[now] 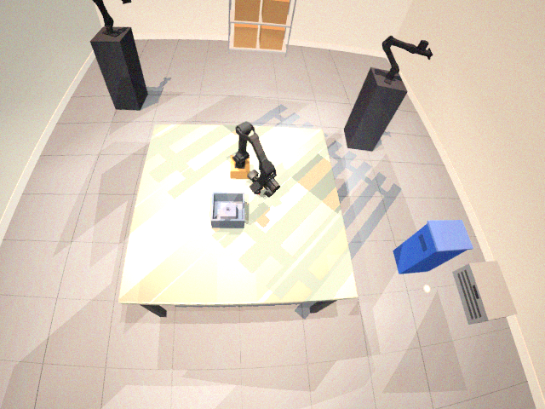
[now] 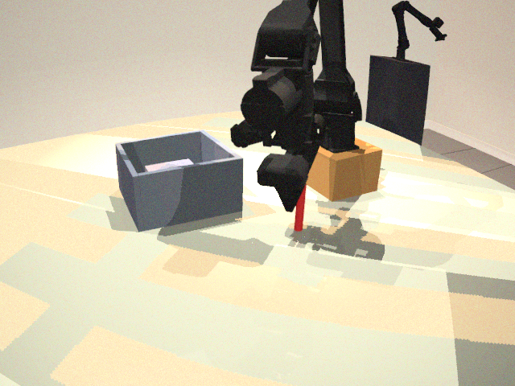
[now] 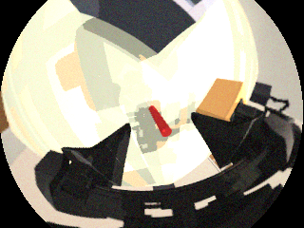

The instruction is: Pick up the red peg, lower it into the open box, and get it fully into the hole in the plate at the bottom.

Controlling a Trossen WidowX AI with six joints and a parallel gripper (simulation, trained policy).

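Right now the red peg is 10 mm behind my gripper tip and 20 mm below it. From my gripper tip the other things lie so: grey box: 160 mm ahead, 170 mm to the right, 40 mm below.
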